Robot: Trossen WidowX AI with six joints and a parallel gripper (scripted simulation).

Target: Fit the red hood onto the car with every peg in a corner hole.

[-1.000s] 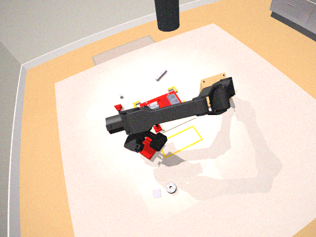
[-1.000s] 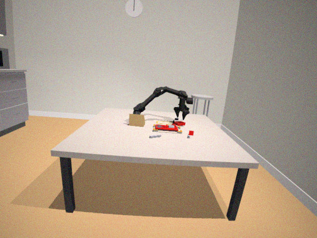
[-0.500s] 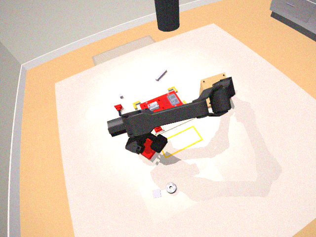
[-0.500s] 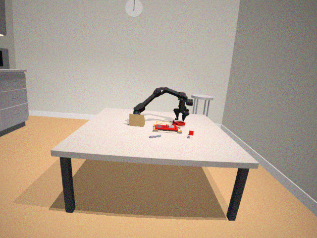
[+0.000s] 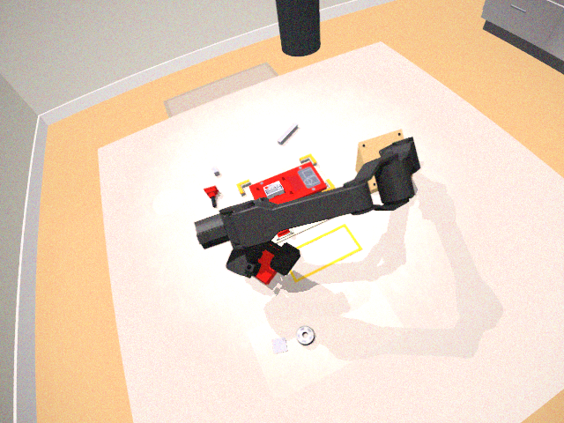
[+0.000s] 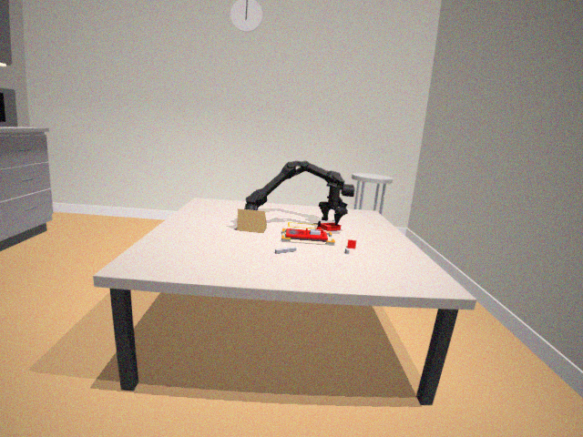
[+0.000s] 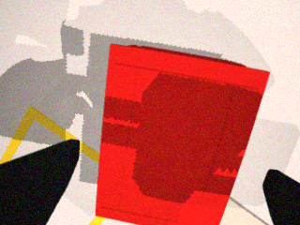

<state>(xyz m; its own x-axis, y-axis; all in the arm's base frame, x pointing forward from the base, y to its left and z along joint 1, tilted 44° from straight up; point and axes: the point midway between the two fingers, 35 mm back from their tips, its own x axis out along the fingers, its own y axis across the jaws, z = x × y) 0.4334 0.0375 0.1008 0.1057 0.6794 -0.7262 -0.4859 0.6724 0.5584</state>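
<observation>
Now: gripper tip 20 mm above the red hood. Also, from my gripper tip: grey bar: 250 mm behind, 390 mm to the right, 30 mm below.
</observation>
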